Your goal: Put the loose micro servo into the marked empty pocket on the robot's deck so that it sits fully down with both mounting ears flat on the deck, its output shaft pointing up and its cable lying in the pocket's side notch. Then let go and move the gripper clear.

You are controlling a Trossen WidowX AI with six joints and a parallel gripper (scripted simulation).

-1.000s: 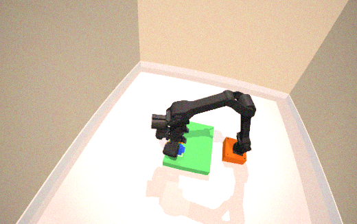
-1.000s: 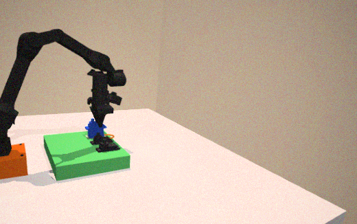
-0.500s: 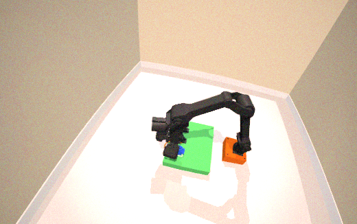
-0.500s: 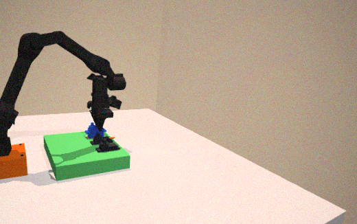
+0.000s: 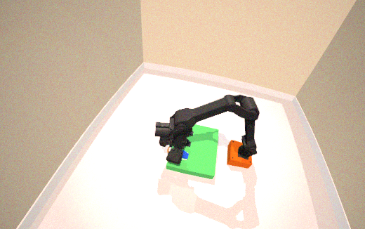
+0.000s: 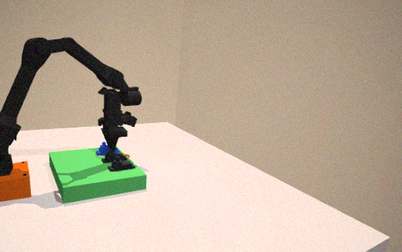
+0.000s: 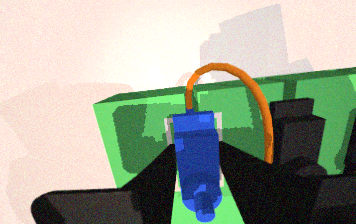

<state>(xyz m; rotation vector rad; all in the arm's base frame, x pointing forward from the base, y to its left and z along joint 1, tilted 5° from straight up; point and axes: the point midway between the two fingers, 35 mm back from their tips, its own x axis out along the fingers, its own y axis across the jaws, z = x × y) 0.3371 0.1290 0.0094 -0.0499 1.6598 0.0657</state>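
Right now the green robot deck is 110 mm behind my gripper tip, 90 mm to the right of it and 30 mm below it.
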